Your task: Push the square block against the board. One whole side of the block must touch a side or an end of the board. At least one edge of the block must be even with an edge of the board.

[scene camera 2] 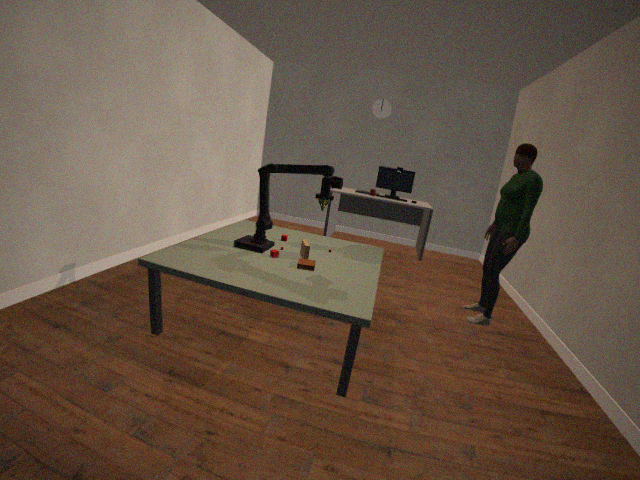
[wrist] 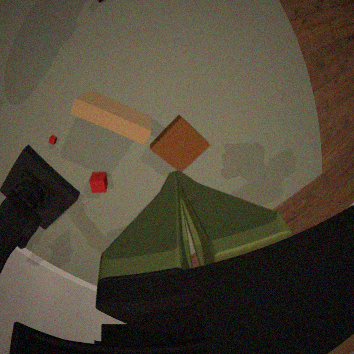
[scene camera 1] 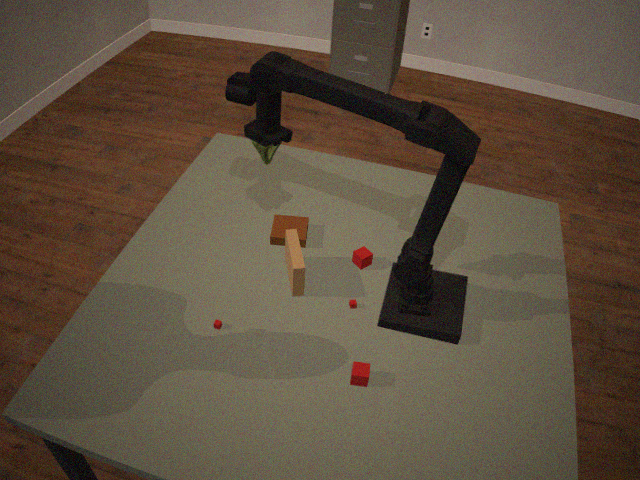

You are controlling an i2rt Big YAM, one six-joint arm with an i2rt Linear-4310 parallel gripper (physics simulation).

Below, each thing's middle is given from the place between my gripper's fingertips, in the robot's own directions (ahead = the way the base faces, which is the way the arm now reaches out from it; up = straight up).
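With the pale wooden board (scene camera 1: 295, 264) as my reference, I find my gripper 280 mm above it, 80 mm past it and 30 mm to the right of it. There is a square block (scene camera 1: 281, 223) as well, which is 320 mm below my hand, 130 mm to the right of it and 30 mm behind it.
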